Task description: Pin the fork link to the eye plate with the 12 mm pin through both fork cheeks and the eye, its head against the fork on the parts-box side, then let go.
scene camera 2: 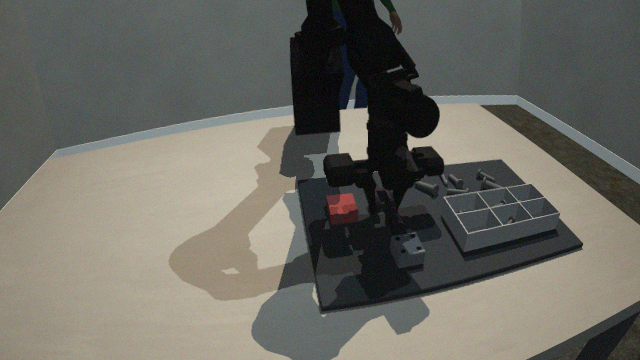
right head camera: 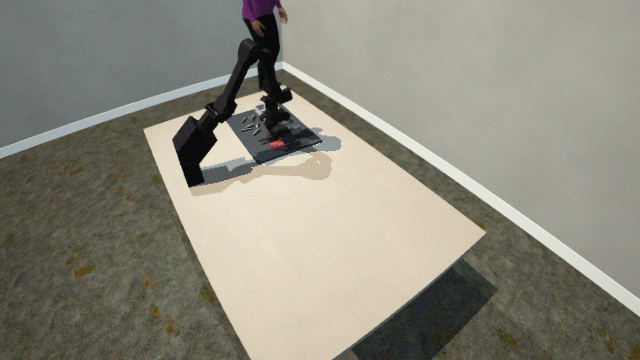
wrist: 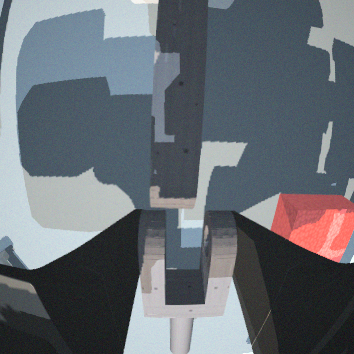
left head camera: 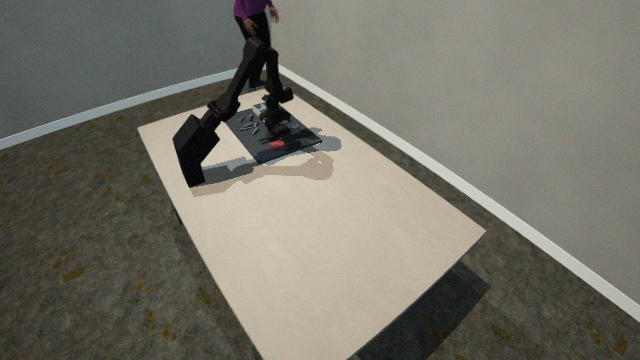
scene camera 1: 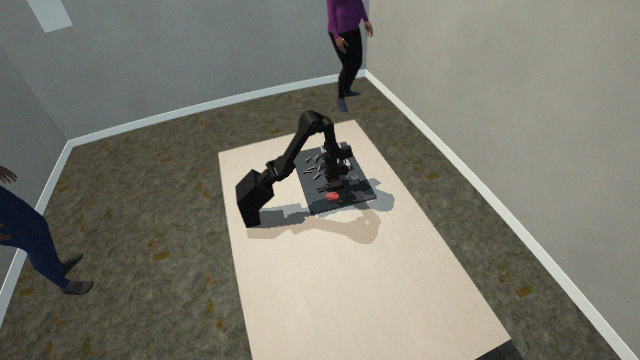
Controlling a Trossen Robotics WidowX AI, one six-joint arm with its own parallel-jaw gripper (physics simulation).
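Seen in the pictures: gripper, fingertip midpoint: (scene camera 2: 383,212) (right head camera: 274,138) (wrist: 184,219) (left head camera: 274,137); arm's base at its link origin: (scene camera 2: 316,54) (right head camera: 203,127) (left head camera: 205,126) (scene camera 1: 263,182).
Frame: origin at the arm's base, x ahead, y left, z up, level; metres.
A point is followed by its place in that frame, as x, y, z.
My gripper (scene camera 2: 385,210) @(0.334, -0.008, -0.205) (wrist: 184,219) @(0.334, -0.008, -0.205) is shut on the grey fork link (wrist: 185,309) @(0.305, -0.003, -0.179), one finger along each outer side. The link's open mouth points to the top of the wrist view, its stem to the bottom. The dark eye plate (wrist: 178,125) lies ahead of the mouth in the wrist view; its near end is close to the cheek tips, slightly left of the gap's middle. Their height difference is unclear. The holed grey base block (scene camera 2: 407,252) @(0.466, -0.036, -0.186) shows in scene camera 2. Several loose pins (scene camera 2: 427,188) @(0.308, 0.097, -0.200) lie beyond the gripper; which is the 12 mm one cannot be told.
A red block (scene camera 2: 342,209) @(0.318, -0.074, -0.191) (wrist: 315,222) @(0.327, -0.065, -0.191) (scene camera 1: 332,196) @(0.299, -0.073, -0.192) stands on the dark mat (scene camera 2: 450,265) @(0.500, 0.024, -0.210) on the side opposite the grey parts box (scene camera 2: 515,236) @(0.507, 0.164, -0.203). Small parts show in some box compartments. A person in purple (scene camera 1: 345,17) stands behind the table.
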